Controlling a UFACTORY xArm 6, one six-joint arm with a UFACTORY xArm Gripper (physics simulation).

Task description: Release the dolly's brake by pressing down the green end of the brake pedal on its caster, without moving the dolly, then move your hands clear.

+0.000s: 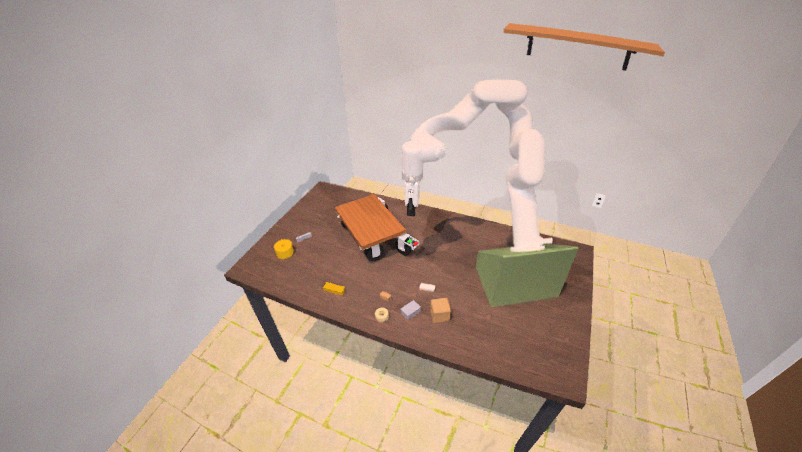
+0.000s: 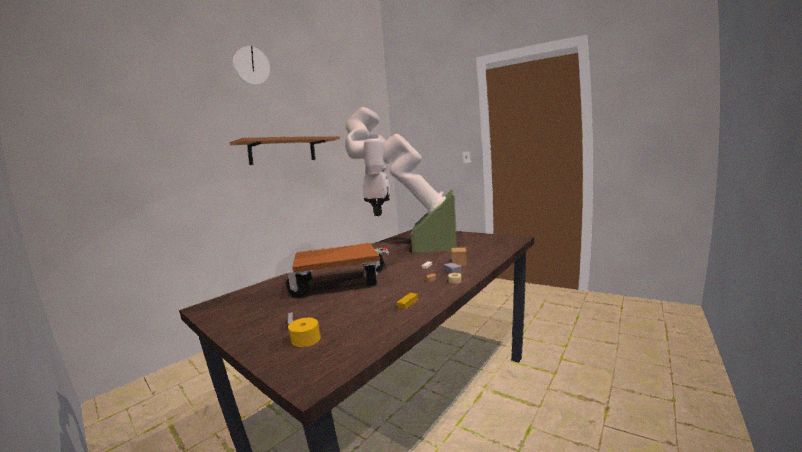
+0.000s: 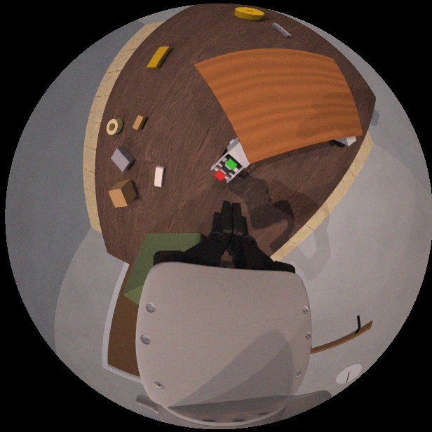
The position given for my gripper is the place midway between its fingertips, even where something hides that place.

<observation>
In view: my gripper (image 2: 377, 215), a dolly (image 1: 368, 219) and a yellow cylinder (image 2: 303, 332).
The dolly is seen too in image 2 (image 2: 297, 284) and in image 3 (image 3: 277, 99). My gripper shows as well in image 3 (image 3: 228, 212).
</observation>
